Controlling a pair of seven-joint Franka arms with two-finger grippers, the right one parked.
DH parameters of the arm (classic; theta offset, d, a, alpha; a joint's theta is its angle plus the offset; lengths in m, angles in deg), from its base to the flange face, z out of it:
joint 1: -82.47 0.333 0 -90
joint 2: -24.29 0 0 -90
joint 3: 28.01 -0.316 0.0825 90
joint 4: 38.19 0 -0.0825 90
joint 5: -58.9 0.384 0 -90
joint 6: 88.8 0 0.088 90
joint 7: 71.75 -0.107 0 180
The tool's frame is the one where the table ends.
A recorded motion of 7 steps. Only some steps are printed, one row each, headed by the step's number.
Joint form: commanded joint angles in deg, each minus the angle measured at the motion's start. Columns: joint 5, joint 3, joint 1, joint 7, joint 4, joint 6, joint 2.
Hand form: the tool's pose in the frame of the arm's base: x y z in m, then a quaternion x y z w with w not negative. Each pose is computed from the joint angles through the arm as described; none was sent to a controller.
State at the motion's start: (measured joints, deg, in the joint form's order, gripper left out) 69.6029 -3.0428 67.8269 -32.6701 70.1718 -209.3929 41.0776
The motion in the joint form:
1: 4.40 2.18 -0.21 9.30 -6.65 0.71 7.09
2: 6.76 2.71 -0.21 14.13 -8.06 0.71 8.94
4: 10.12 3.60 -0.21 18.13 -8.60 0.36 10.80
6: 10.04 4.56 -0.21 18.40 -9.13 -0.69 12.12
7: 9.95 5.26 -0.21 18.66 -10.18 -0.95 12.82
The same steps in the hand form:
1: 0.5011 -0.4009 0.3424 -0.99956 -0.00213 0.00232 0.02960
2: 0.5056 -0.4062 0.3353 -0.99885 -0.03152 -0.00547 0.03567
4: 0.5048 -0.4128 0.3227 -0.99781 -0.04445 -0.01550 0.04652
6: 0.5019 -0.4229 0.3167 -0.99850 -0.04026 -0.01174 0.03511
7: 0.5022 -0.4304 0.3194 -0.99880 -0.03988 -0.01236 0.02559

